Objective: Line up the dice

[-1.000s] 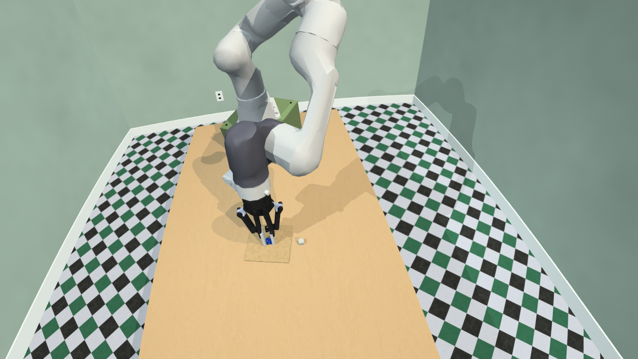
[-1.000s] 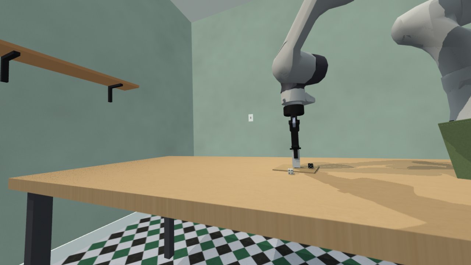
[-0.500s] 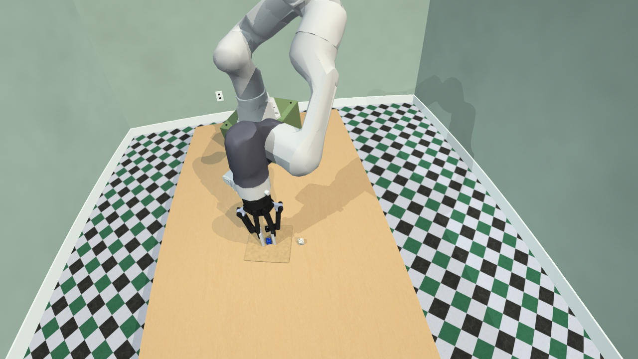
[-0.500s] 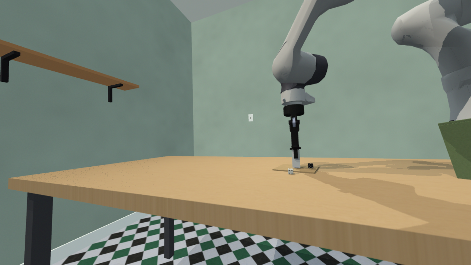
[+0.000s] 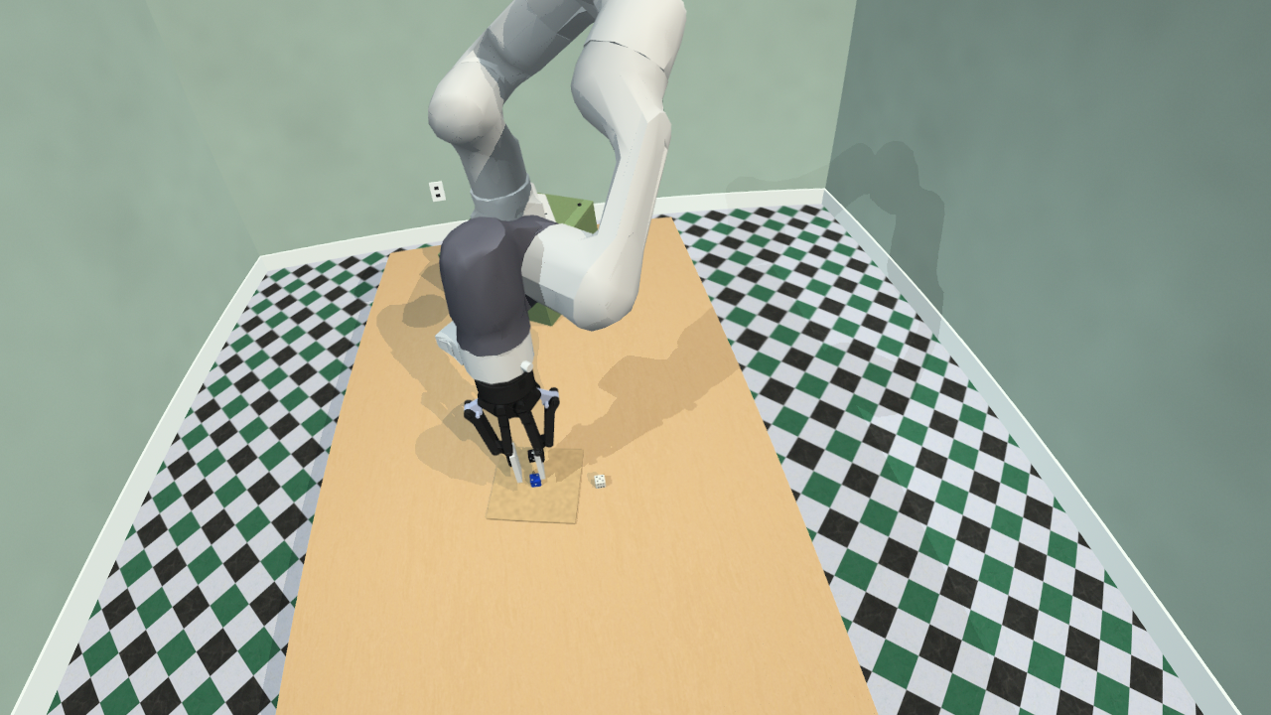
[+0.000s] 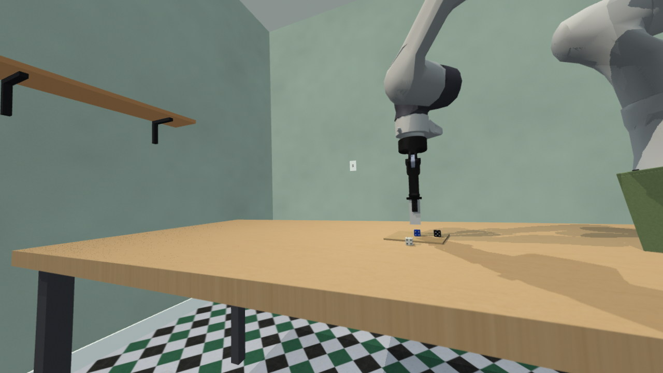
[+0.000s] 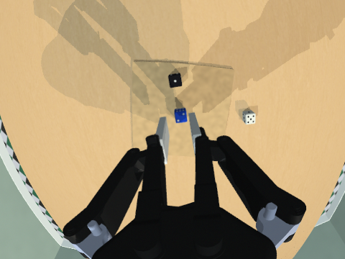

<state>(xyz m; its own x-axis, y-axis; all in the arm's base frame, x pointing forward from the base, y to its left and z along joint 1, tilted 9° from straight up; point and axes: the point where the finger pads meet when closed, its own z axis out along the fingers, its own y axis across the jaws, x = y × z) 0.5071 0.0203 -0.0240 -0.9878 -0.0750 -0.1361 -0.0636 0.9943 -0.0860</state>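
Right now my hand is 6 cm above the blue die. The rest, counted from my hand: black die: 5 cm behind, 6 cm below; then tan mat: 7 cm below; then white die: 1 cm ahead, 10 cm to the left, 6 cm below.
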